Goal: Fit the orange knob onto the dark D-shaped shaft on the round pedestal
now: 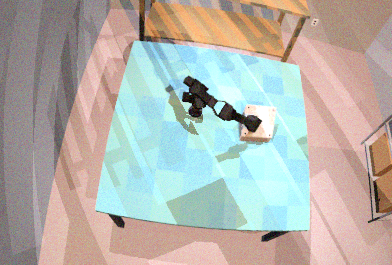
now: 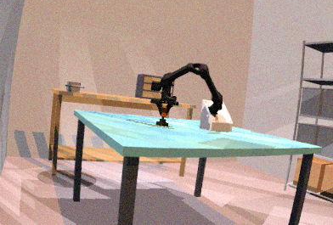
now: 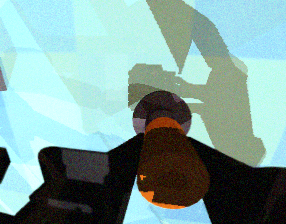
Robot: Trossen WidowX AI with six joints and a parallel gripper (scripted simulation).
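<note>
Now: gripper tip 20 mm below the orange knob. The rest, counted from my gripper tip: round dark pedestal: 40 mm below.
</note>
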